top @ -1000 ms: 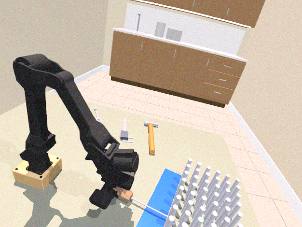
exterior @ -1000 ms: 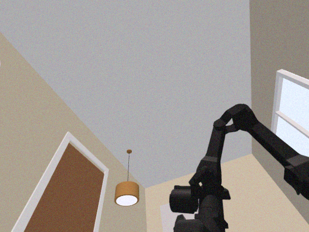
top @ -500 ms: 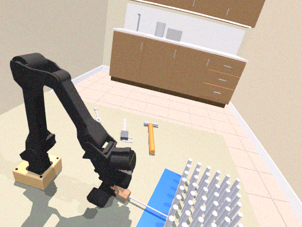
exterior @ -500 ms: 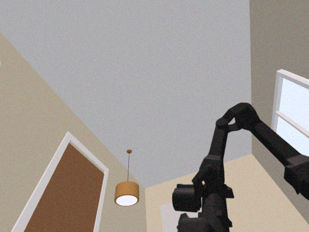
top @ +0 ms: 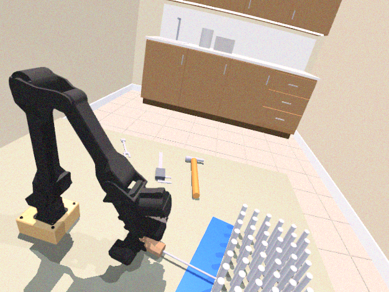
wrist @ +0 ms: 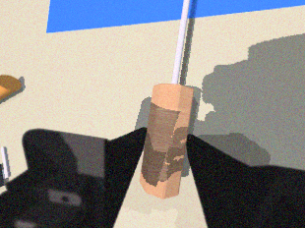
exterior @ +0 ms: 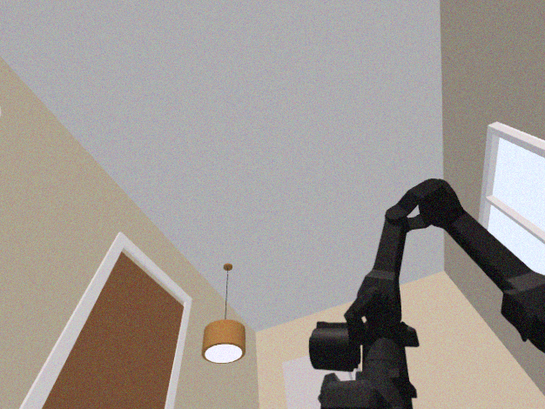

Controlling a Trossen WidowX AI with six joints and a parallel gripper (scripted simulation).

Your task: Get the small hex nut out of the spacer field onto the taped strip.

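My gripper tip is 100 mm short of the wooden-handled hook tool and 20 mm to the left of it. Also, from my gripper tip: hex nut (210 mm ahead, 40 mm to the right, 10 mm below); then blue taped strip (170 mm ahead, 10 mm to the left, 20 mm below); then small wrench (320 mm behind, 470 mm to the left, 10 mm below).
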